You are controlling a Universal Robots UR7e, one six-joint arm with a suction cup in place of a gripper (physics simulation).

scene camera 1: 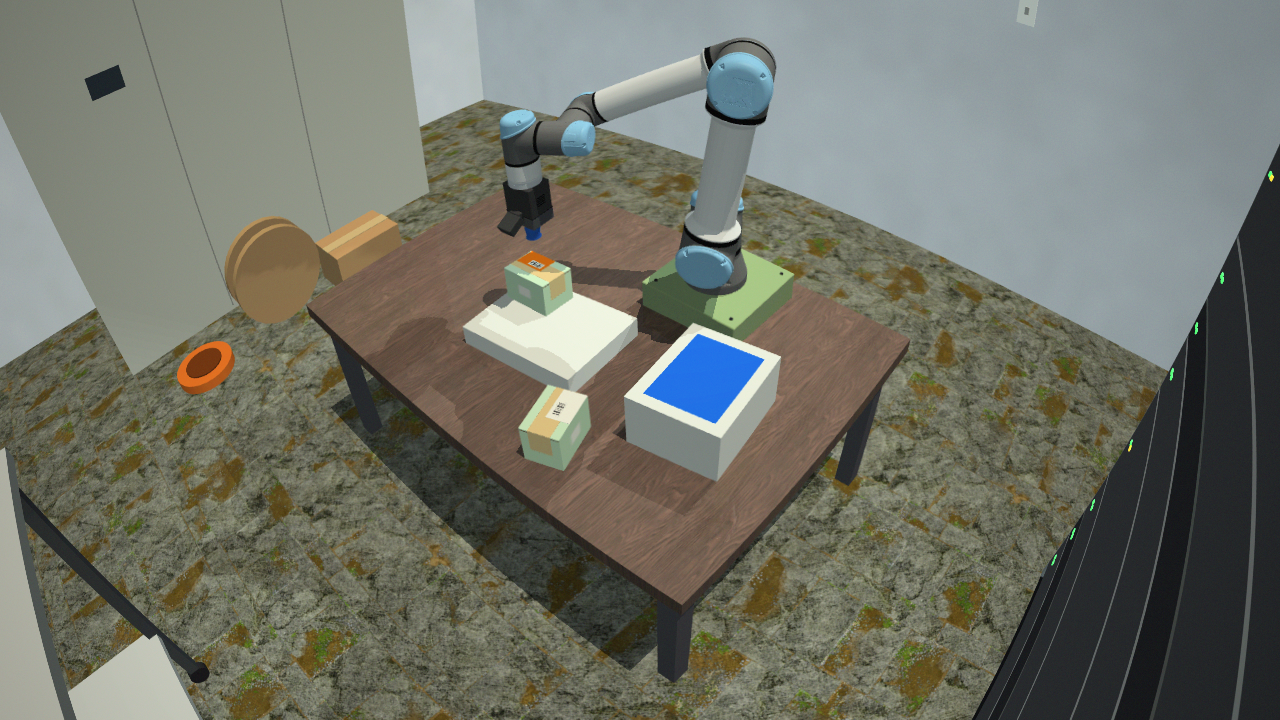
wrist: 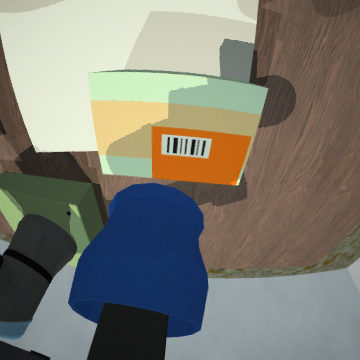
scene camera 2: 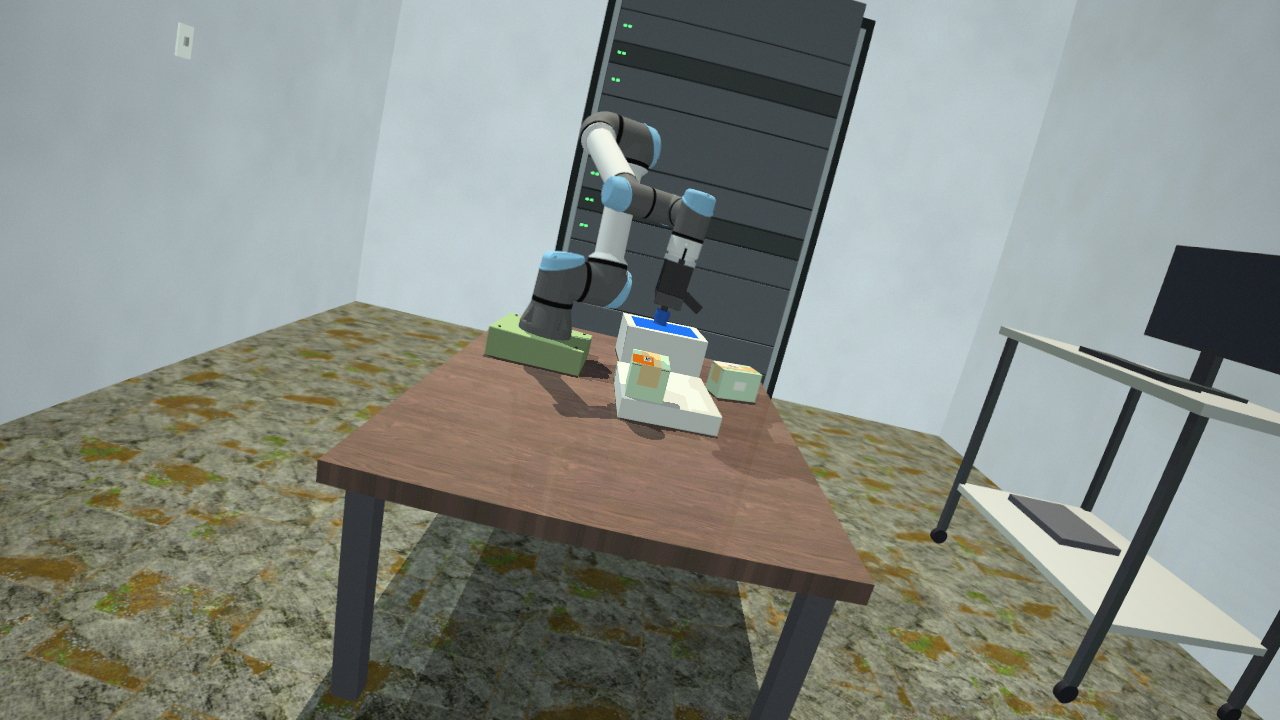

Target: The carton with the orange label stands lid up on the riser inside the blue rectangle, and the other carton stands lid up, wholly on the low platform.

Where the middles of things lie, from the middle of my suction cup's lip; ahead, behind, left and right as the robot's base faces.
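Scene:
The carton with orange label (scene camera 1: 542, 284) is 140 mm below my suction cup. Counting from my suction cup again, there's a white riser with blue rectangle (scene camera 1: 697, 406) that sits 500 mm to the left, 70 mm ahead and 170 mm below, and a low white platform (scene camera 1: 565, 349) that's 80 mm to the left, 60 mm ahead and 210 mm below.

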